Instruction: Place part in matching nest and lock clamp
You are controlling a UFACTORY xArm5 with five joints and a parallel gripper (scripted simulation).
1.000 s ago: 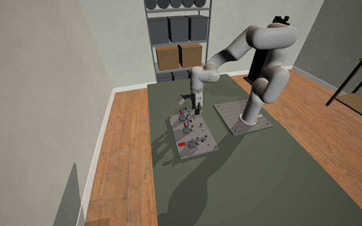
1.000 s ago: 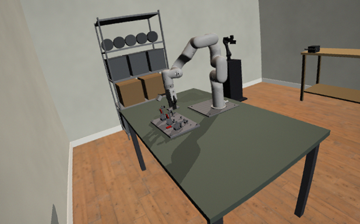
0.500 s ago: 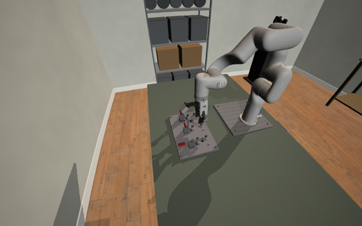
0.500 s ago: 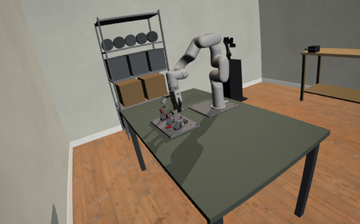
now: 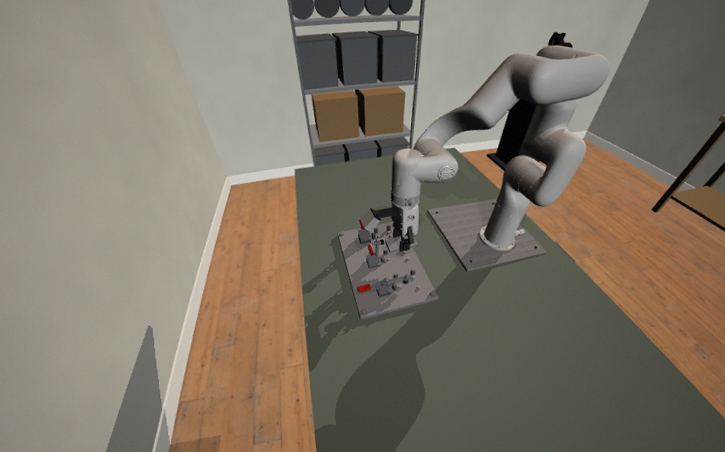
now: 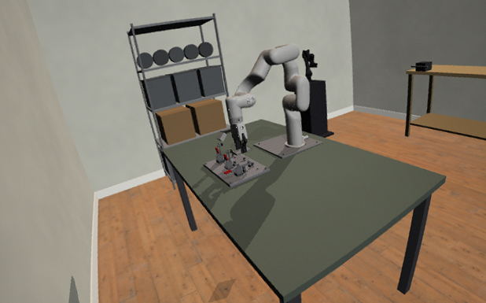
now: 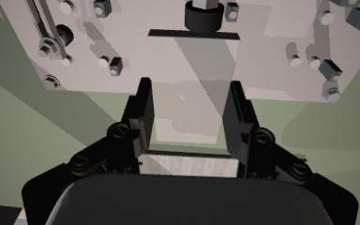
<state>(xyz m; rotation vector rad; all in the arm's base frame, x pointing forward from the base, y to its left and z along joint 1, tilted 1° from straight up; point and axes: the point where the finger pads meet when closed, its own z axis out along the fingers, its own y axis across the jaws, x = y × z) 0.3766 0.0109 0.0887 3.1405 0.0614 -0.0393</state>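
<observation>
The grey fixture plate lies 9 cm below my hand and 6 cm ahead of it. The rest, counted from my hand: part 2 cm below.
</observation>
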